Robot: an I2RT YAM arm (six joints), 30 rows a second.
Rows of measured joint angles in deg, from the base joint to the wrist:
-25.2 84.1 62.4 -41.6 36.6 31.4
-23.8 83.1 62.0 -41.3 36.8 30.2
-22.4 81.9 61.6 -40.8 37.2 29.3
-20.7 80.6 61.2 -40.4 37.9 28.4
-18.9 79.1 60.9 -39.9 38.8 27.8
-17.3 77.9 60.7 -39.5 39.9 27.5
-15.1 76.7 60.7 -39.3 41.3 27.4
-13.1 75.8 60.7 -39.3 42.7 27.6
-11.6 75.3 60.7 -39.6 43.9 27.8
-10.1 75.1 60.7 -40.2 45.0 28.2
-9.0 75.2 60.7 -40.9 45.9 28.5
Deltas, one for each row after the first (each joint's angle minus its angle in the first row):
1.4 -1.0 -0.4 0.3 0.2 -1.2
2.8 -2.2 -0.8 0.8 0.6 -2.1
4.5 -3.5 -1.2 1.2 1.3 -3.0
6.3 -5.0 -1.5 1.7 2.2 -3.6
7.9 -6.2 -1.7 2.1 3.3 -3.9
10.1 -7.4 -1.7 2.3 4.7 -4.0
12.1 -8.3 -1.7 2.3 6.1 -3.8
13.6 -8.8 -1.7 2.0 7.3 -3.6
15.1 -9.0 -1.7 1.4 8.4 -3.2
16.2 -8.9 -1.7 0.7 9.3 -2.9

